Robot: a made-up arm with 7 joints.
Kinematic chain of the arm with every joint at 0, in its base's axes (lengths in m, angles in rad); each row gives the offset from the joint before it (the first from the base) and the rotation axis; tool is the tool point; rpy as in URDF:
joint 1: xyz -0.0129 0.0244 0.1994 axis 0 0.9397 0.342
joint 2: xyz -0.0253 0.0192 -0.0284 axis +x
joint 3: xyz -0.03 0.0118 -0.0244 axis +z
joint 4: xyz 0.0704 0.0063 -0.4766 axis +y
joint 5: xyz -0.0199 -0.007 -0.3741 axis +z
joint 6: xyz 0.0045 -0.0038 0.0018 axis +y
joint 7: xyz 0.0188 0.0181 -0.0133 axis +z
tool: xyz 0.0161 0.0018 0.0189 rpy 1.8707 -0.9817 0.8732
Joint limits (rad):
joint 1: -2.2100..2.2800
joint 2: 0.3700..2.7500
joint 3: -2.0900..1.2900
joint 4: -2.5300..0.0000
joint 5: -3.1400..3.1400
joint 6: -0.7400..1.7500
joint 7: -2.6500..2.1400
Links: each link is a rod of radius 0.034 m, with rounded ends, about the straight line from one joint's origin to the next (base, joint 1, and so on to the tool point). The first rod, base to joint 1, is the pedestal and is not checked.
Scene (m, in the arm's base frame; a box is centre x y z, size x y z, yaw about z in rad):
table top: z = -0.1
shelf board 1: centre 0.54 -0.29 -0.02 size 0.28 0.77 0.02 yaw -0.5
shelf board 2: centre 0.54 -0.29 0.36 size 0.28 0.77 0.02 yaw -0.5
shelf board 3: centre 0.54 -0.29 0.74 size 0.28 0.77 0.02 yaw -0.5
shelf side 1: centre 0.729 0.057 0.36 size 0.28 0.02 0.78 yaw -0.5
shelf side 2: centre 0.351 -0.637 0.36 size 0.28 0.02 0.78 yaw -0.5
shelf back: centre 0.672 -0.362 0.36 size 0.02 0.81 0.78 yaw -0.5
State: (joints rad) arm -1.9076 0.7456 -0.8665 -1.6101 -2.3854 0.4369 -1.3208
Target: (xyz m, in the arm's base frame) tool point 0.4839 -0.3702 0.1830
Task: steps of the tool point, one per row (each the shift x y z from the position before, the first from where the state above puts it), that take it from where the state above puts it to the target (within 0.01 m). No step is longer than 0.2 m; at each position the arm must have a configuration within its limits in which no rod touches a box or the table.
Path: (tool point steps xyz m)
1: -0.0967 0.0514 0.0127
2: -0.0974 0.0547 -0.0126
3: 0.0114 -0.0729 -0.1455
4: -0.0407 -0.0397 -0.1327
5: -0.0747 -0.0072 -0.1006
6: 0.0729 -0.0673 0.0008
7: 0.0857 -0.0468 -0.0017
8: 0.0930 -0.0234 0.0009

